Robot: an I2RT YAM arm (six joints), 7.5 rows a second.
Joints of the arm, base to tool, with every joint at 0 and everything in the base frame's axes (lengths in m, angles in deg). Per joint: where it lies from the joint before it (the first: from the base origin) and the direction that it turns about. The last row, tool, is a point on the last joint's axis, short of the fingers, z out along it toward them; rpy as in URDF.
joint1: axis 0 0 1 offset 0 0 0.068
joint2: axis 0 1 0 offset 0.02 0.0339 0.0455
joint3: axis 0 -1 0 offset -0.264 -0.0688 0
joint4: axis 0 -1 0 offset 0.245 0.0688 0.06
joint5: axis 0 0 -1 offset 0.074 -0.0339 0.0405
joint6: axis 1 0 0 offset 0.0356 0 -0.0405
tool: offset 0 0 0 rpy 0 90 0
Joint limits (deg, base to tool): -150..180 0..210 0..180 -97..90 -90..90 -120..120
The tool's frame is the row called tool.
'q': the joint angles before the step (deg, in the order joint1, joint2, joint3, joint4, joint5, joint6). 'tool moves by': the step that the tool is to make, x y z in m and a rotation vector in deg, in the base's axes. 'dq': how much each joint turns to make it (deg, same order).
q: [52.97, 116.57, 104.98, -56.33, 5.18, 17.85]
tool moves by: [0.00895, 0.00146, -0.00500, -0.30, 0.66, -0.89]
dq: [-0.84, 1.91, 1.80, -0.55, -0.30, 0.17]
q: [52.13, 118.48, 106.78, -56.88, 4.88, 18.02]
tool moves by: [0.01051, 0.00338, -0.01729, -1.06, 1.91, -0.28]
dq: [-0.88, 3.16, 1.20, -0.04, -1.00, -0.27]
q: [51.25, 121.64, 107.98, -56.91, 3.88, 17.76]
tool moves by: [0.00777, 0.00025, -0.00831, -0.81, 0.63, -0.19]
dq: [-0.76, 1.78, 1.04, -0.25, -0.16, -0.55]
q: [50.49, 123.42, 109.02, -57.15, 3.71, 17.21]
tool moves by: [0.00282, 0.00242, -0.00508, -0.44, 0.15, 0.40]
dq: [-0.08, 1.16, 0.74, 0.02, 0.01, -0.51]
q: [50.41, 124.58, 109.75, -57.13, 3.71, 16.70]
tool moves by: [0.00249, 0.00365, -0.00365, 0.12, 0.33, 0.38]
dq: [0.02, 1.22, 1.14, -0.03, -0.43, -0.24]
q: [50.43, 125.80, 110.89, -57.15, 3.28, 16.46]
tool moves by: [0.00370, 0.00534, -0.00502, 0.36, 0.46, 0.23]
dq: [0.02, 1.76, 1.72, 0.02, -0.62, -0.02]
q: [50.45, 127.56, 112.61, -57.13, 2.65, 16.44]
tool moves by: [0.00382, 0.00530, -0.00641, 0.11, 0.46, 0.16]
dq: [0.02, 1.92, 1.74, -0.03, -0.45, 0.00]
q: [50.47, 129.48, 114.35, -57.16, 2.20, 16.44]
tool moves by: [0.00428, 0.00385, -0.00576, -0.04, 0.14, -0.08]
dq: [-0.11, 1.69, 1.54, 0.03, -0.09, 0.00]
